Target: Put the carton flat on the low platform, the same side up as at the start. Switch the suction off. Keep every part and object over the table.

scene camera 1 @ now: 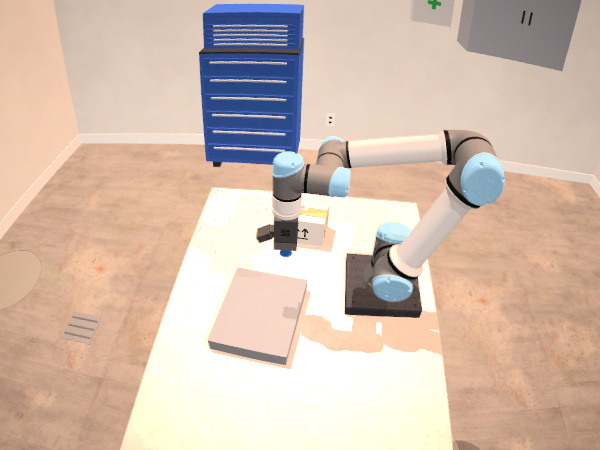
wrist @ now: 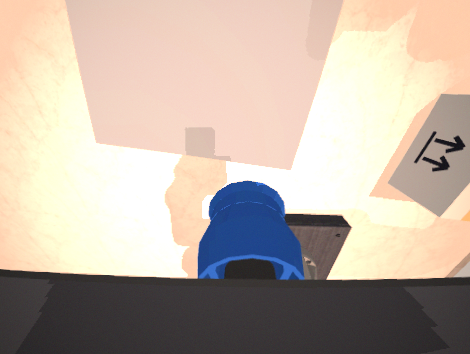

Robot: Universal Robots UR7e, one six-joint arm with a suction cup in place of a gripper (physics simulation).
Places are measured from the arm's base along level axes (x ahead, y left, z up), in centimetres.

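Pixels of known places: hand at its tool point: [scene camera 1: 285,253] [wrist: 246,214].
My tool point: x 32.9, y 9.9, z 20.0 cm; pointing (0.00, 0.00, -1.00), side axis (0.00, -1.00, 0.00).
Ahead of a thing's pixels: the offset from my tool point to its middle. Level surfaces: height alone.
The carton {dy -37.4, dx -4.5, dz -18.6 cm} [scene camera 1: 312,231] [wrist: 436,155] is white with black up arrows on its side and yellow on top. It stands upright on the table, partly hidden behind the tool in the scene view and cut off at the right edge of the wrist view. My gripper, a blue suction cup [scene camera 1: 285,253] [wrist: 247,194], points down and is open, with nothing on it. It hangs in the air in front of the carton and apart from it. The low platform {dy +5.9, dx +7.6, dz -21.6 cm} [scene camera 1: 255,310] [wrist: 200,75] is a flat grey-pink slab on the table, nearer the scene camera than the cup, with nothing on it.
The arm's dark base plate [scene camera 1: 382,310] [wrist: 325,240] is on the table's right side. The pale table {dz -24.0 cm} [scene camera 1: 350,400] reaches toward the scene camera. A blue tool cabinet [scene camera 1: 252,90] stands on the floor behind the table.
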